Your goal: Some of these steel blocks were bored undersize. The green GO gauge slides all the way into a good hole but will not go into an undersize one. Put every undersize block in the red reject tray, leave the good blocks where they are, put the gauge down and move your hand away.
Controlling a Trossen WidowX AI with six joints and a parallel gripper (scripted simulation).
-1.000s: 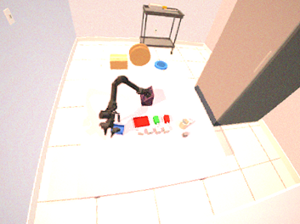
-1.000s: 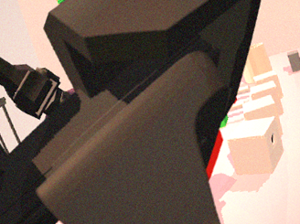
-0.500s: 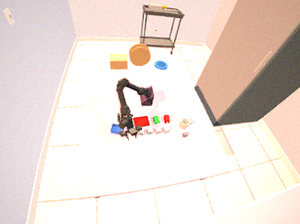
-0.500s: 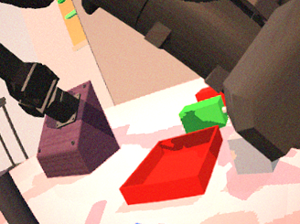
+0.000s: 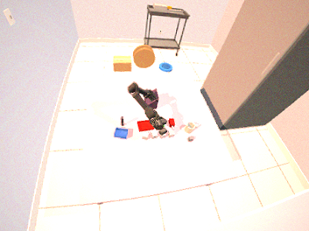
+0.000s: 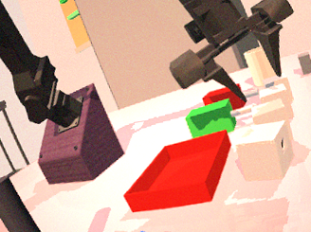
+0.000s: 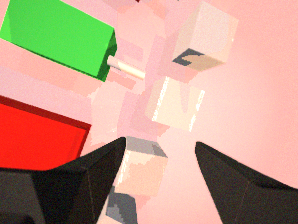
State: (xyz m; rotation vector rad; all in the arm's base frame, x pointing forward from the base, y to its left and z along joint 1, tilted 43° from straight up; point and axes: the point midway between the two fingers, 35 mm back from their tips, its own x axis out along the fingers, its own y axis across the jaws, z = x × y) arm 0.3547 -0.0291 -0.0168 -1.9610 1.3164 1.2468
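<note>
My gripper tip is 8 cm past the green GO gauge, 5 cm to the right of it and 4 cm above it. Round my gripper tip: red gauge (15 cm to the left, 8 cm behind, 4 cm below); then red reject tray (11 cm behind, 10 cm to the right, 5 cm below); then blue tray (33 cm to the right, 5 cm below, 4 cm behind).
</note>
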